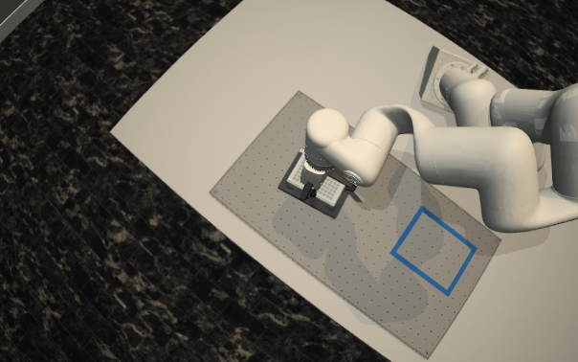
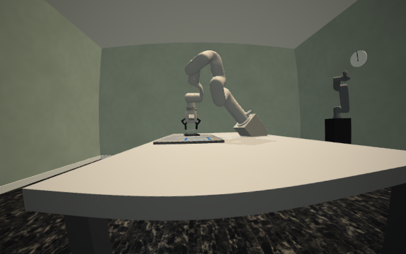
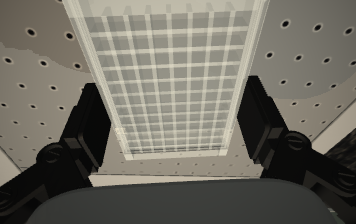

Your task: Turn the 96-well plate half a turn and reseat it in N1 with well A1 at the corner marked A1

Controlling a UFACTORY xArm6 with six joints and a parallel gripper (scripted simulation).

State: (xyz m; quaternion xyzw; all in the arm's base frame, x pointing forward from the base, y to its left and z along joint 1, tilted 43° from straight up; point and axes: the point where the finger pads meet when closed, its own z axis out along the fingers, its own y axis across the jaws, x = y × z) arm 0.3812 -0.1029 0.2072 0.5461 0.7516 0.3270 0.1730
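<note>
Right now the dark plate nest N1 is 5 cm below my hand. Also, from my hand: small A1 mark: 9 cm to the right, 5 cm below, 2 cm behind; 96-well plate: 1 cm below.
</note>
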